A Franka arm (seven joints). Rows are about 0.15 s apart.
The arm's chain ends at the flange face. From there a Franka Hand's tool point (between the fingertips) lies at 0.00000 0.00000 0.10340 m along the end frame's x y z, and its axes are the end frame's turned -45 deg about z.
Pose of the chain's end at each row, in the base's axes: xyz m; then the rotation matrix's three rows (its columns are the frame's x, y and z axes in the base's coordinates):
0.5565 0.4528 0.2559; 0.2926 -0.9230 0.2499; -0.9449 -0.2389 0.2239; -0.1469 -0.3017 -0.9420
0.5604 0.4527 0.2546; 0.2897 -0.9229 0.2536; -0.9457 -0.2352 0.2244; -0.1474 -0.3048 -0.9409
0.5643 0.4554 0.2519; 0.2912 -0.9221 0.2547; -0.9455 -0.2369 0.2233; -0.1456 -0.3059 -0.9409
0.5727 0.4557 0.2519; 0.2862 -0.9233 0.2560; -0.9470 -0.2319 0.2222; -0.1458 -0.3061 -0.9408
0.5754 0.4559 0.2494; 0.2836 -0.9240 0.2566; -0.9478 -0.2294 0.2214; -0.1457 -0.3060 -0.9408
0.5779 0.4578 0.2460; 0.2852 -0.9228 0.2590; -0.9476 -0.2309 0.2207; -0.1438 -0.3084 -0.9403
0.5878 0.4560 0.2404; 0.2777 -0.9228 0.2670; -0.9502 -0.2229 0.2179; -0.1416 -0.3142 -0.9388
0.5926 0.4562 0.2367; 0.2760 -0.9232 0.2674; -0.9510 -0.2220 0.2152; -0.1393 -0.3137 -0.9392
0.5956 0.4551 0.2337; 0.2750 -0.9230 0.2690; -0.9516 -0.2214 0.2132; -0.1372 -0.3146 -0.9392
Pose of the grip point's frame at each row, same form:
0.5823 0.4760 0.1585; 0.8596 -0.4458 0.2499; -0.4992 -0.8371 0.2239; 0.1095 -0.3172 -0.9420
0.5866 0.4759 0.1573; 0.8574 -0.4477 0.2536; -0.5024 -0.8350 0.2244; 0.1113 -0.3198 -0.9409
0.5906 0.4785 0.1546; 0.8579 -0.4461 0.2547; -0.5011 -0.8361 0.2233; 0.1133 -0.3193 -0.9409
0.5992 0.4787 0.1546; 0.8552 -0.4505 0.2560; -0.5057 -0.8336 0.2222; 0.1133 -0.3195 -0.9408
0.6019 0.4788 0.1521; 0.8539 -0.4528 0.2566; -0.5080 -0.8324 0.2214; 0.1133 -0.3194 -0.9408
0.6047 0.4806 0.1488; 0.8542 -0.4509 0.2590; -0.5068 -0.8333 0.2207; 0.1164 -0.3198 -0.9403
0.6154 0.4785 0.1433; 0.8489 -0.4562 0.2670; -0.5143 -0.8295 0.2179; 0.1220 -0.3223 -0.9388
0.6202 0.4785 0.1396; 0.8480 -0.4576 0.2674; -0.5155 -0.8294 0.2152; 0.1233 -0.3203 -0.9392
0.6234 0.4771 0.1366; 0.8471 -0.4582 0.2690; -0.5163 -0.8294 0.2132; 0.1254 -0.3195 -0.9392

